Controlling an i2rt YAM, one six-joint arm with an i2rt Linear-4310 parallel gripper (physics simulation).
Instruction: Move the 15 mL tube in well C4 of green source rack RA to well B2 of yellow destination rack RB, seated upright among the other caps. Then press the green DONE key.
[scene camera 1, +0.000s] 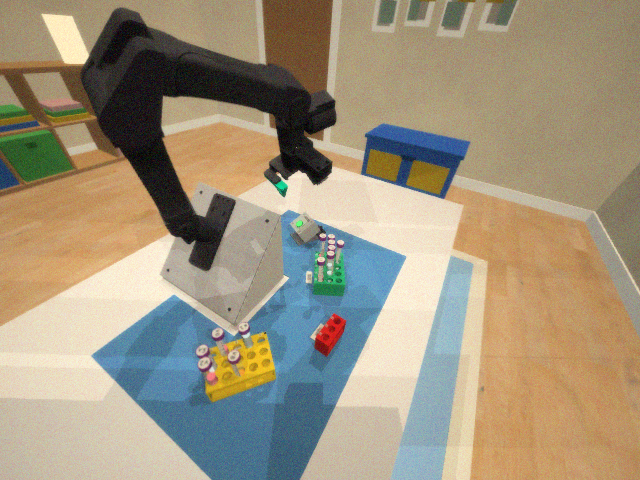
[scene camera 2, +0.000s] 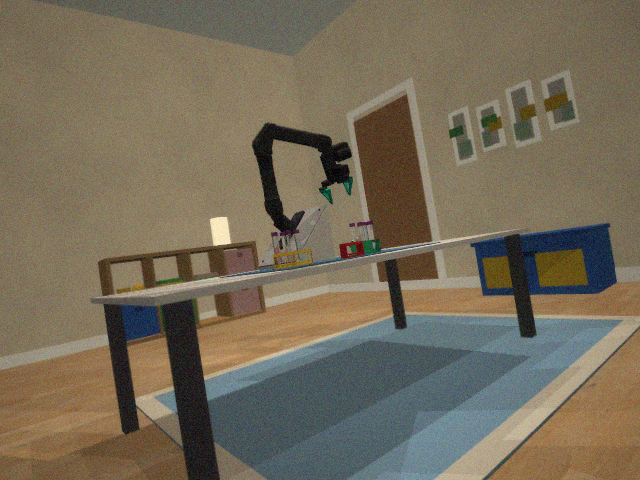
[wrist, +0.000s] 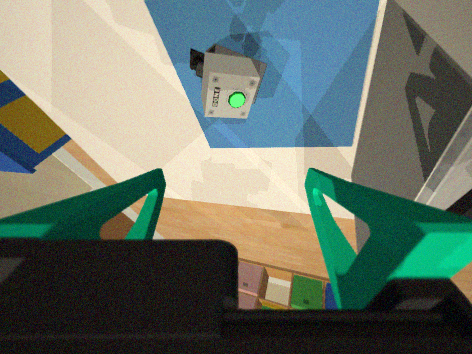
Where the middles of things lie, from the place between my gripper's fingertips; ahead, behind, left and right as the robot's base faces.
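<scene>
There's a grey box with green button (scene camera 1: 307, 230), and my hand is 20 mm past it, 100 mm to the right of it and 200 mm above it.
</scene>
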